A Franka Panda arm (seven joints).
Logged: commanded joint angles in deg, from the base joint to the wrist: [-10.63, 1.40, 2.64, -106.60, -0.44, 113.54, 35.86]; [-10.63, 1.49, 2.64, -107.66, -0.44, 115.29, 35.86]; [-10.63, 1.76, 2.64, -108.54, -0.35, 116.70, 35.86]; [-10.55, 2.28, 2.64, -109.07, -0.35, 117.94, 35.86]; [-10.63, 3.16, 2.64, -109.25, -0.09, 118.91, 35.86]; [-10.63, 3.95, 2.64, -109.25, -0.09, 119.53, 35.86]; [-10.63, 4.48, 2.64, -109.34, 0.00, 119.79, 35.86]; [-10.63, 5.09, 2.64, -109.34, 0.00, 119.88, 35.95]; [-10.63, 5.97, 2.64, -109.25, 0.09, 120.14, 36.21]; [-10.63, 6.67, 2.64, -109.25, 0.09, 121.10, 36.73]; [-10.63, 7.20, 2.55, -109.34, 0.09, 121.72, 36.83]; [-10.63, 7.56, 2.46, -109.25, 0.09, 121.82, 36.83]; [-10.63, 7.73, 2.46, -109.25, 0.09, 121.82, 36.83]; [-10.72, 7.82, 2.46, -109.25, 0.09, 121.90, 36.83]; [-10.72, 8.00, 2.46, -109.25, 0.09, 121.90, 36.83]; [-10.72, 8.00, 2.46, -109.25, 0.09, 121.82, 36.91]
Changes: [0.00, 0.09, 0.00, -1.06, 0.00, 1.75, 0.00]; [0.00, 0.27, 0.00, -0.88, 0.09, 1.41, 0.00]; [0.08, 0.52, 0.00, -0.53, 0.00, 1.24, 0.00]; [-0.08, 0.88, 0.00, -0.18, 0.26, 0.97, 0.00]; [0.00, 0.79, 0.00, 0.00, 0.00, 0.62, 0.00]; [0.00, 0.53, 0.00, -0.09, 0.09, 0.26, 0.00]; [0.00, 0.61, 0.00, 0.00, 0.00, 0.09, 0.09]; [0.00, 0.88, 0.00, 0.09, 0.09, 0.26, 0.26]; [0.00, 0.70, 0.00, 0.00, 0.00, 0.96, 0.52]; [0.00, 0.53, -0.09, -0.09, 0.00, 0.62, 0.10]; [0.00, 0.36, -0.09, 0.09, 0.00, 0.10, 0.00]; [0.00, 0.17, 0.00, 0.00, 0.00, 0.00, 0.00]; [-0.09, 0.09, 0.00, 0.00, 0.00, 0.08, 0.00]; [0.00, 0.18, 0.00, 0.00, 0.00, 0.00, 0.00]; [0.00, 0.00, 0.00, 0.00, 0.00, -0.08, 0.08]
